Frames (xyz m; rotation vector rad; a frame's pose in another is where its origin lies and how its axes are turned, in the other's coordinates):
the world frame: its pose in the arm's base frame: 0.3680 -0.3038 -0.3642 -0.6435 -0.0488 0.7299
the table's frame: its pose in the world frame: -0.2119 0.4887 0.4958 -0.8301 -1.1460 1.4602
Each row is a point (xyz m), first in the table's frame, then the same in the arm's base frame.
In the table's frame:
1: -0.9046 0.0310 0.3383
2: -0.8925 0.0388 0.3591
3: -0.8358 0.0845 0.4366
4: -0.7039 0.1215 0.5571
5: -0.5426 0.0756 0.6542
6: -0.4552 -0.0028 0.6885
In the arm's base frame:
1: 0.2598 -0.5267 0.3602
2: 0.2371 -0.5380 0.3602
3: 0.1441 -0.5865 0.3428
4: -0.0343 -0.6180 0.3207
5: -0.2204 -0.5655 0.3328
6: -0.3097 -0.4899 0.3683

